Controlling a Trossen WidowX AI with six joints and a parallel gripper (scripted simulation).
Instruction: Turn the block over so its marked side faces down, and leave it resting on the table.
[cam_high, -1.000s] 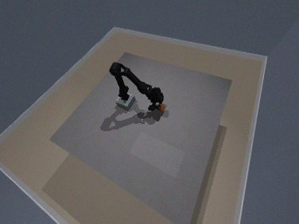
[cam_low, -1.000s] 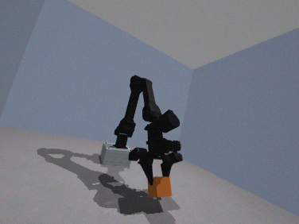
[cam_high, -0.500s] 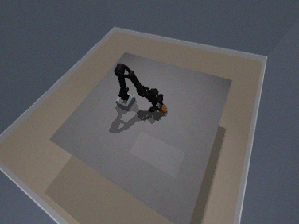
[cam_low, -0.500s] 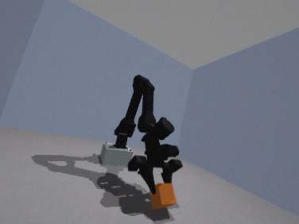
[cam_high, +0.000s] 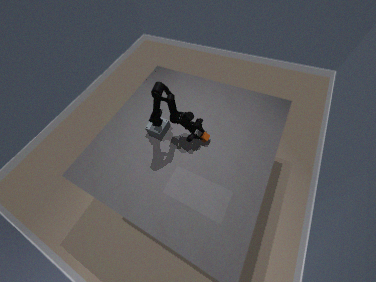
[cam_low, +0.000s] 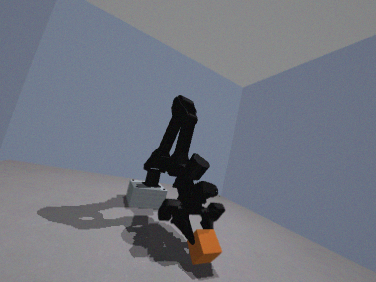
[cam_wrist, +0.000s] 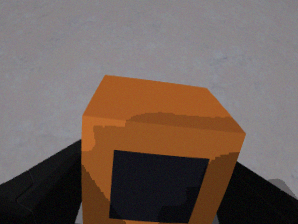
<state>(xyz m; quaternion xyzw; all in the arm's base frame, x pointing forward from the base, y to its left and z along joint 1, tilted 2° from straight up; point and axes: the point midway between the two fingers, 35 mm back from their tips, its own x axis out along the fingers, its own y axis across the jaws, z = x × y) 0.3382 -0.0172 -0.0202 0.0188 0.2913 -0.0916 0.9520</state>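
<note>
Right now my gripper tip is 1 cm past the orange block.
</note>
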